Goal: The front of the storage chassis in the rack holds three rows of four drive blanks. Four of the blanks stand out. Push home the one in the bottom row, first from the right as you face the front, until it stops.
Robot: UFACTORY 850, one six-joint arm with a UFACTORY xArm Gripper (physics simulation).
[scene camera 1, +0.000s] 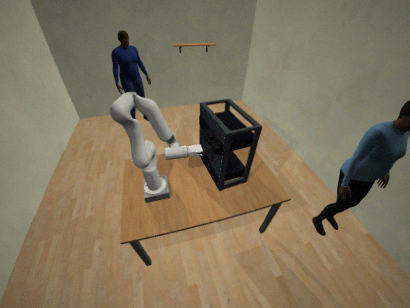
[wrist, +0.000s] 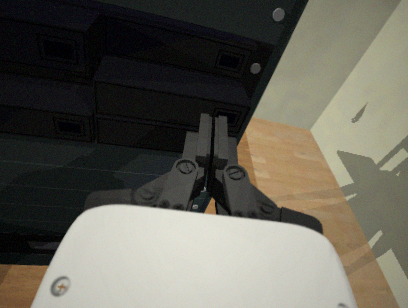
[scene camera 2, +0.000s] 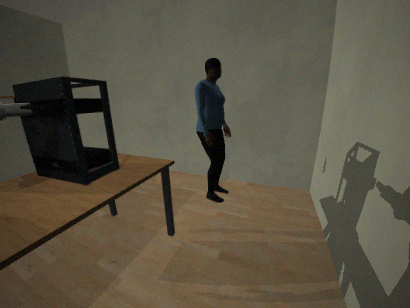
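Observation:
The dark rack [scene camera 1: 224,162] [scene camera 2: 73,125] stands on the table. In the wrist view the bottom-row blank [wrist: 140,134], first from the right, is a dark front partly hidden by the fingers. Its front looks about level with that of the protruding blank above [wrist: 150,102]. The bottom-row neighbour [wrist: 30,122] to the left also stands out. My gripper [scene camera 1: 201,150] [scene camera 2: 31,108] [wrist: 210,132] is shut and empty. Its fingertips are at the rack's front, over the right part of the right-hand column. Whether they touch a blank cannot be told.
The tabletop [scene camera 1: 175,215] [scene camera 2: 60,205] extends around the rack. The rack's right edge is close to the fingers. A person in light blue [scene camera 1: 370,155] [scene camera 2: 212,107] stands beyond the table, and one in dark blue [scene camera 1: 129,65] stands behind the arm. A shelf [scene camera 1: 194,45] is on the wall.

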